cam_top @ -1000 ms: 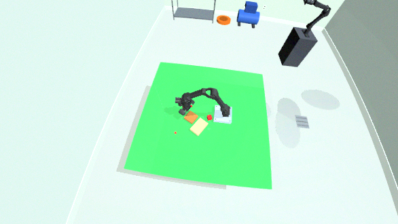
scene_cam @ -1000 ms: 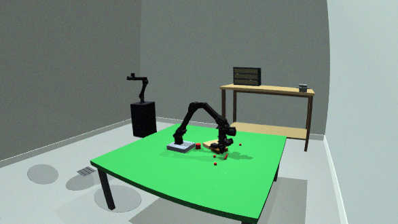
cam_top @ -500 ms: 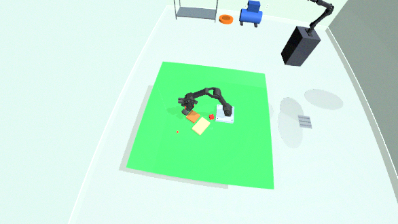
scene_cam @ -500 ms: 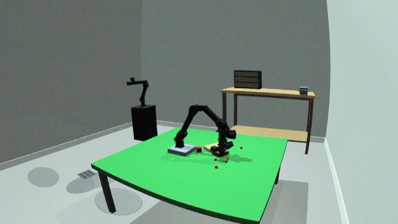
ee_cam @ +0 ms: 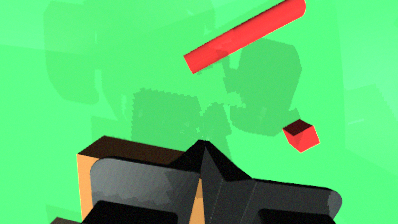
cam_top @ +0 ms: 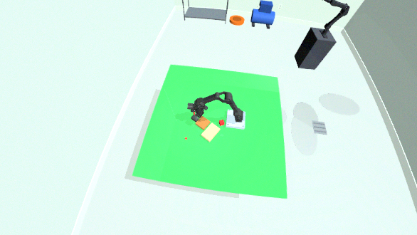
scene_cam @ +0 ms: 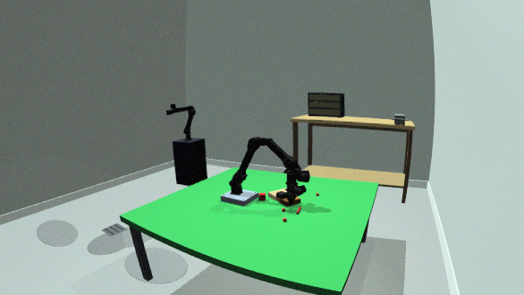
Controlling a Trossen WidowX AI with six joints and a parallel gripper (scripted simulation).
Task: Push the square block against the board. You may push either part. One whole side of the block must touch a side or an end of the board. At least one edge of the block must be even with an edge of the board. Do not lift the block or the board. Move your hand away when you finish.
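Right now the square block is 60 mm to the left of my gripper tip, 30 mm behind it and 10 mm above it. From my gripper tip the other things lie so: red cube: 210 mm behind, 50 mm to the left, 10 mm above; then board: 150 mm to the left, 110 mm behind, 10 mm above.
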